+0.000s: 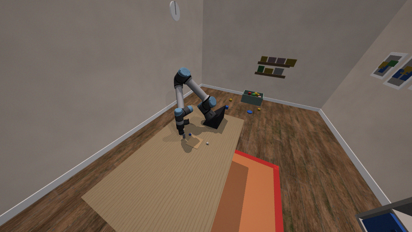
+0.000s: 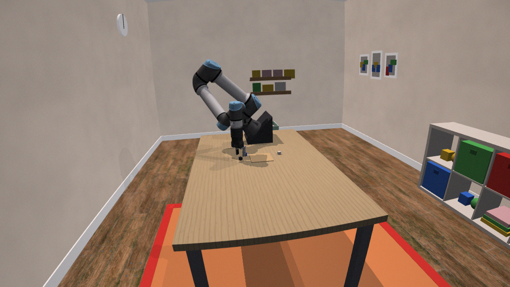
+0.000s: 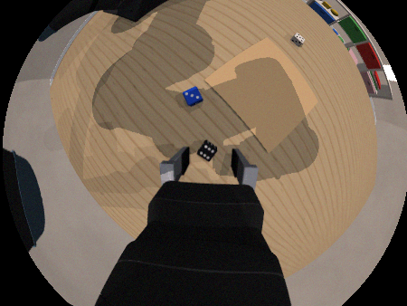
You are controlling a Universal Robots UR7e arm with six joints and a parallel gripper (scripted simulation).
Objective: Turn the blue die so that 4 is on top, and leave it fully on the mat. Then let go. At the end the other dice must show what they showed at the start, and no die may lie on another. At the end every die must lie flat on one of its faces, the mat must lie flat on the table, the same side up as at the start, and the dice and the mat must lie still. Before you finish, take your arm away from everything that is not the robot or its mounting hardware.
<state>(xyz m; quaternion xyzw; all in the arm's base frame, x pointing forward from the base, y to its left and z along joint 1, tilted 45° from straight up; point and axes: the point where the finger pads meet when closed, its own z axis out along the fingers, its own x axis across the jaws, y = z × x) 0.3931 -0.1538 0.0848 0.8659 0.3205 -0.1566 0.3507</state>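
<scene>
Right now my hand is 40 mm above the black die. The rest, counted from my hand: tan mat (130 mm to the left, 50 mm below); then blue die (70 mm behind, 40 mm to the left, 40 mm below); then white die (260 mm to the left, 40 mm below, 30 mm behind).
</scene>
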